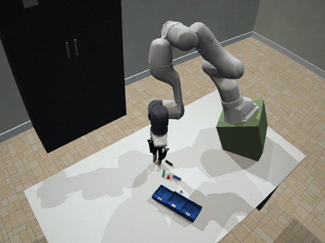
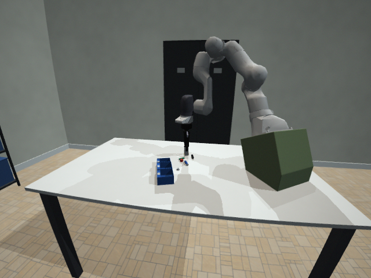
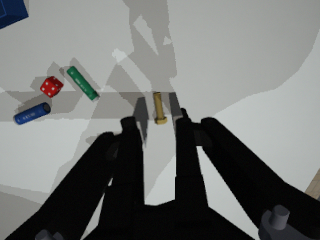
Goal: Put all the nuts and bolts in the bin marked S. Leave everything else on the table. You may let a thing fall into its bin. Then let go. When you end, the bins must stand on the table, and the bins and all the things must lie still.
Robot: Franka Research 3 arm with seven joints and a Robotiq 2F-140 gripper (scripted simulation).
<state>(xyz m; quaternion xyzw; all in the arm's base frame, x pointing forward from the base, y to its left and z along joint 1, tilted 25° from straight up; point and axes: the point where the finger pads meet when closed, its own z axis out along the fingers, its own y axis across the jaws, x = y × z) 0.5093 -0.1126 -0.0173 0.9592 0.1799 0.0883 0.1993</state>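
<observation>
Right now my hand is 50 mm past the black piece, 40 mm to the right of it and 30 mm above it. Round my hand: green piece 10 mm ahead, 90 mm to the left, 30 mm below; then red piece 10 mm ahead, 120 mm to the left, 30 mm below; then bolt 10 mm behind, 30 mm below.
</observation>
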